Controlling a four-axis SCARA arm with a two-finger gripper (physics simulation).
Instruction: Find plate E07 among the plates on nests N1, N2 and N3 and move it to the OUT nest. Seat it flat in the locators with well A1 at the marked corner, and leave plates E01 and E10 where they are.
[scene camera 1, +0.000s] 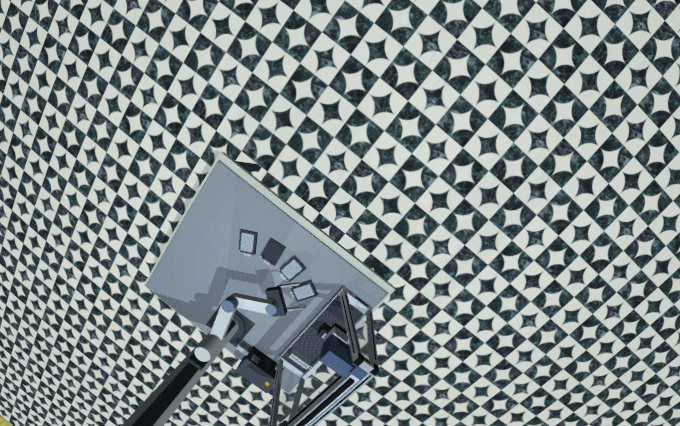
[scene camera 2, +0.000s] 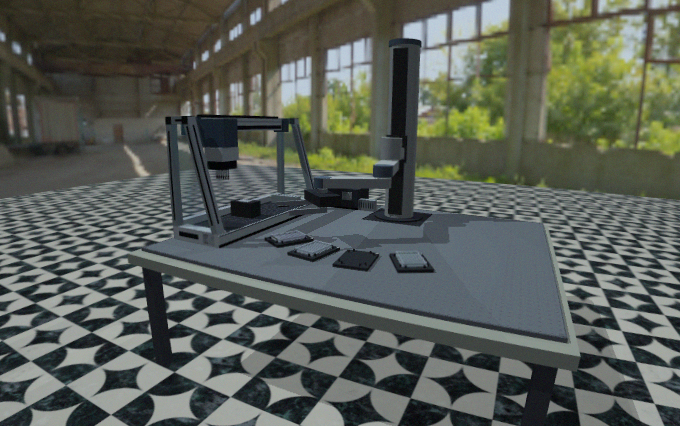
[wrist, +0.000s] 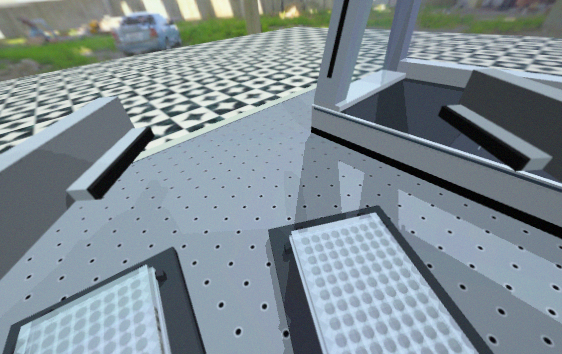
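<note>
Three pale plates sit on dark nests. The plate nearest the framed machine and the plate beside it show wells in the wrist view. The third plate lies at the far end of the row. A bare dark nest with corner locators lies between the second and third plates. No plate label or corner mark is readable. My gripper is open and empty, above table height, its fingers pointing over the plate nearest the machine.
The framed machine with uprights and a hanging head stands beside the row of nests. A black block sits on its deck. The arm's column stands behind the nests. A dark box is near the column.
</note>
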